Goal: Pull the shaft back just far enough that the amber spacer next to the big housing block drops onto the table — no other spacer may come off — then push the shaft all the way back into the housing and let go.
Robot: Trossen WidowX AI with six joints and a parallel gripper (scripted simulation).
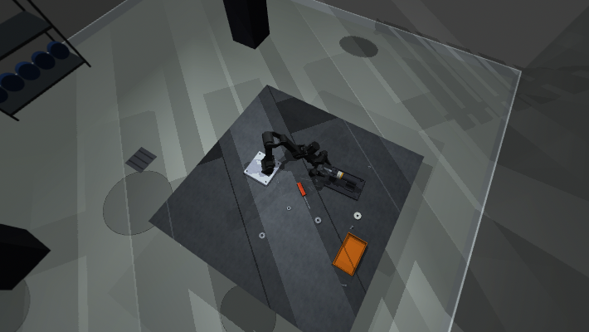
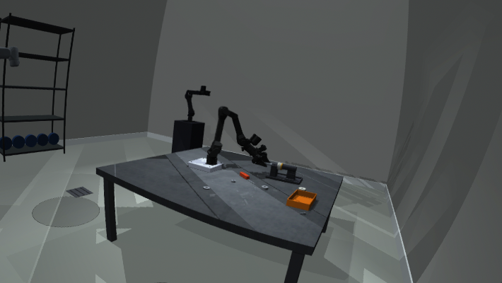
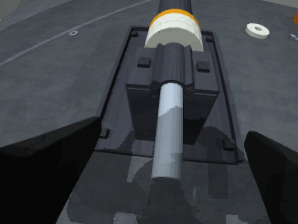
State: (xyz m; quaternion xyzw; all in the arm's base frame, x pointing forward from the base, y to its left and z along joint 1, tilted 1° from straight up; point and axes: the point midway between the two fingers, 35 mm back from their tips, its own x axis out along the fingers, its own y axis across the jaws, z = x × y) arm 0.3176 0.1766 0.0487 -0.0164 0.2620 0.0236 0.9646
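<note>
Now: the steel shaft 4 cm ahead of my gripper tip and 1 cm above it. The rest, counted from my gripper tip: screwdriver 20 cm to the right, 6 cm below, 6 cm behind; amber spacer 9 cm ahead, 1 cm to the left, 1 cm above; cream spacer 7 cm ahead, 1 cm to the left, 1 cm above.
</note>
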